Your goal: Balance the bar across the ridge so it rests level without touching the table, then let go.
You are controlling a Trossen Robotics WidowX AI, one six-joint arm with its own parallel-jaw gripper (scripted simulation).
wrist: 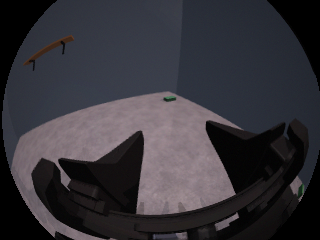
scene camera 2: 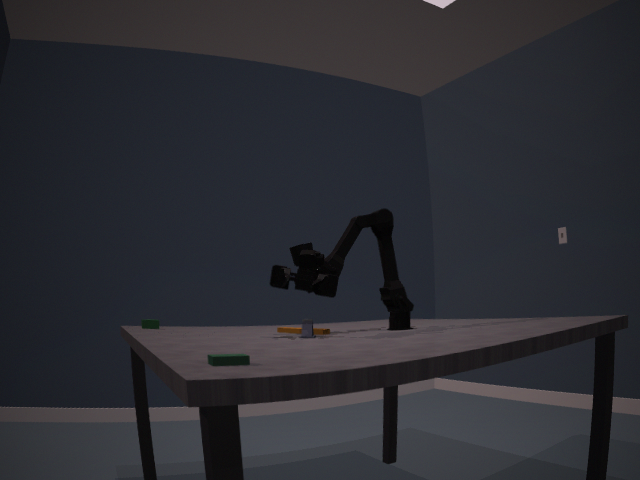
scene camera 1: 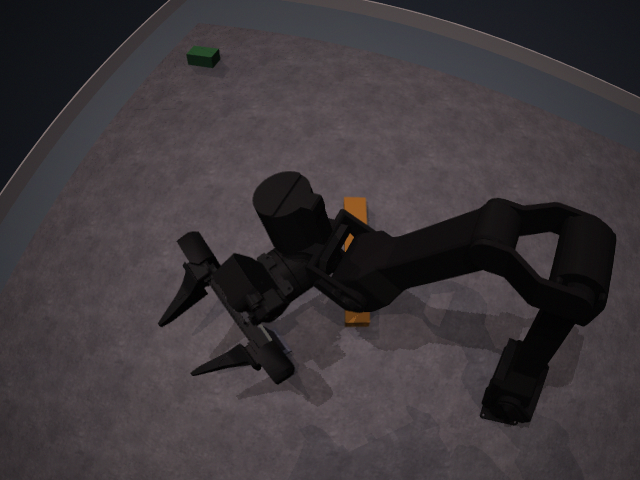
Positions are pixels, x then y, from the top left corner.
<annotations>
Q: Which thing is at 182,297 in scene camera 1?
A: The gripper.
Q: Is the gripper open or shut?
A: Open.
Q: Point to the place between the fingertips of the gripper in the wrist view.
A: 175,130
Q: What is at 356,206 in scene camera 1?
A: An orange bar.
</annotations>
